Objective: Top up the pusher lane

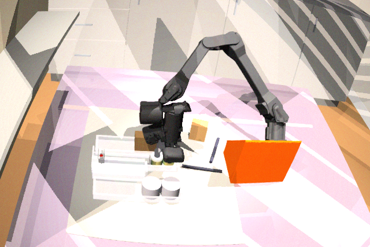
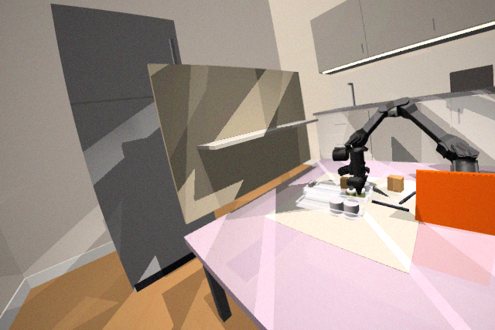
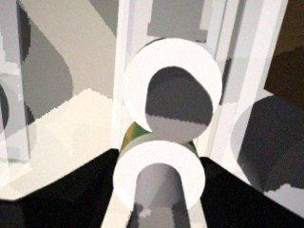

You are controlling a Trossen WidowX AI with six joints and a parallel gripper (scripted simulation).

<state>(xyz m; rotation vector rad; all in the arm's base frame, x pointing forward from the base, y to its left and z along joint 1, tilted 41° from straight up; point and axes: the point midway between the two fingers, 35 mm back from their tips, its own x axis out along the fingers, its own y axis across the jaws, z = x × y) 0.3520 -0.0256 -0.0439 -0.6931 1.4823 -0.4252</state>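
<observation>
The clear sprung lane lies 14 cm ahead of my gripper tip, 4 cm to the left of it and 2 cm below it.
</observation>
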